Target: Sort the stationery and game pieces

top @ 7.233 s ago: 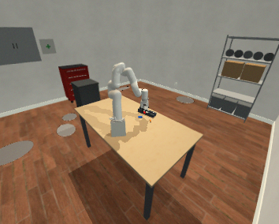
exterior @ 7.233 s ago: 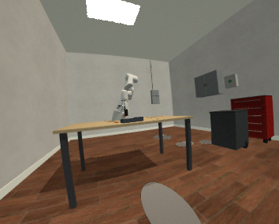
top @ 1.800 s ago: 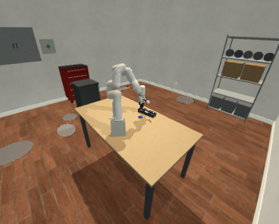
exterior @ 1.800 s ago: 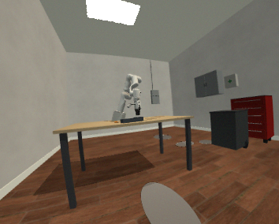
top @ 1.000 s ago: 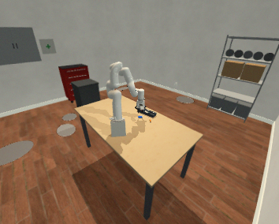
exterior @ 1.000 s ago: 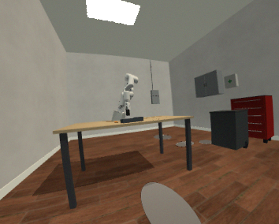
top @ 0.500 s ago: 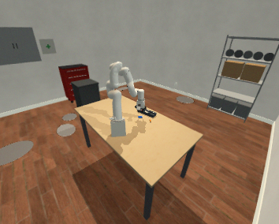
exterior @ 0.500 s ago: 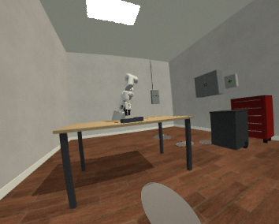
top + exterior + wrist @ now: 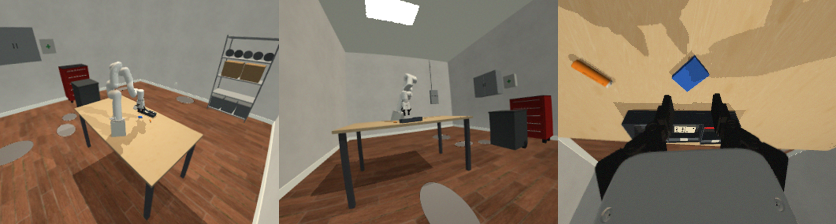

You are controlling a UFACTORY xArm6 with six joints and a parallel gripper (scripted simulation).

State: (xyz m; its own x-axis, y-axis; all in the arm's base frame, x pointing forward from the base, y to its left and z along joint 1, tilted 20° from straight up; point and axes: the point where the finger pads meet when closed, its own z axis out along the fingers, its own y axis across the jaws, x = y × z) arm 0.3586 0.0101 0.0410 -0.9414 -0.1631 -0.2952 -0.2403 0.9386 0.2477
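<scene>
Now: the blue block 9 cm below my hand. From my hand the other things lie so: green die (13 cm ahead, 1 cm to the left, 8 cm below); red horseshoe magnet (12 cm ahead, 10 cm to the left, 8 cm below); white piece (13 cm ahead, 1 cm to the left, 6 cm below).
</scene>
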